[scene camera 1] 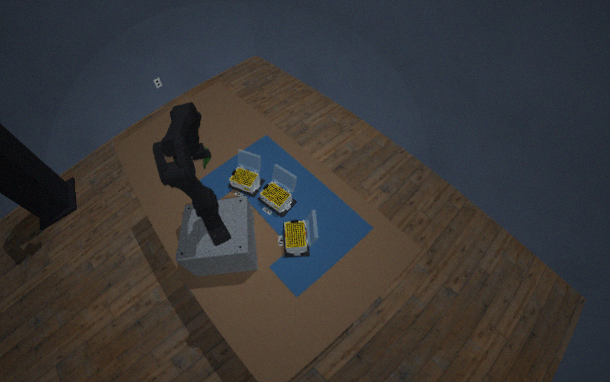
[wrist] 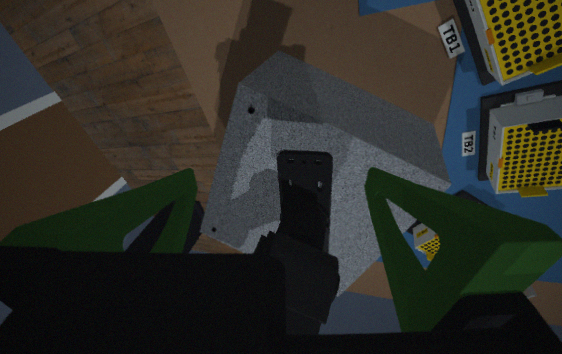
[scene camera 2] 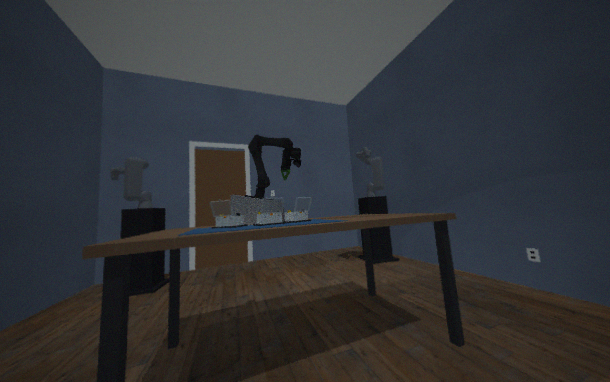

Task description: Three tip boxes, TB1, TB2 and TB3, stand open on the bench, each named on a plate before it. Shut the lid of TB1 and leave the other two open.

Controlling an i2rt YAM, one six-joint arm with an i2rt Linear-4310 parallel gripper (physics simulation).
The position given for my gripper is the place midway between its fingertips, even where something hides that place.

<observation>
I see my gripper (wrist: pixel 281 177), a tip box (scene camera 1: pixel 290 202) and a tip box (scene camera 1: pixel 293 251).
</observation>
